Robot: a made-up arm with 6 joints.
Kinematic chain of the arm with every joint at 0, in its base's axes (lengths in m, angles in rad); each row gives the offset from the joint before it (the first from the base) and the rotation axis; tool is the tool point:
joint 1: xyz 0 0 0.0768 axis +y
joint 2: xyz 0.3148 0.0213 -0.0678 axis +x
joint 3: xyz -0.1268 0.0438 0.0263 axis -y
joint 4: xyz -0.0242 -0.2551 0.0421 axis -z
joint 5: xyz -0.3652 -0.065 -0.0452 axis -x
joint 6: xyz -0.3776 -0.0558 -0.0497 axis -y
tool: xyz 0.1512 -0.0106 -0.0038
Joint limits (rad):
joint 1: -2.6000..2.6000
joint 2: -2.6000..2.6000
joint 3: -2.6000..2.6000
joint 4: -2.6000..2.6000
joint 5: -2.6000..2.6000
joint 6: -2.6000..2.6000
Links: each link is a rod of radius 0.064 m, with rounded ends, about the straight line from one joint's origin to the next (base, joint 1, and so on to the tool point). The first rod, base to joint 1, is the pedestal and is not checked.
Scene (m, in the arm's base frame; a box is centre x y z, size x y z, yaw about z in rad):
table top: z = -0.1
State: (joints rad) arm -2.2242 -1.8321 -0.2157 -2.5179 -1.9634 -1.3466
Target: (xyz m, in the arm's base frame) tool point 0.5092 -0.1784 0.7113
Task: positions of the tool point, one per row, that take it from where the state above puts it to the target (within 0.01 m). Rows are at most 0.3 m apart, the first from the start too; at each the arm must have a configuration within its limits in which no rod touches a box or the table.
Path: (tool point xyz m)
1: -0.8442 0.1011 0.4447
2: -0.6902 0.0507 0.6661
3: -0.4773 0.0015 0.8305
4: -0.2258 -0.0464 0.9218
5: 0.0399 -0.0925 0.9313
6: 0.2934 -0.1367 0.8585
7: 0.5092 -0.1784 0.7113

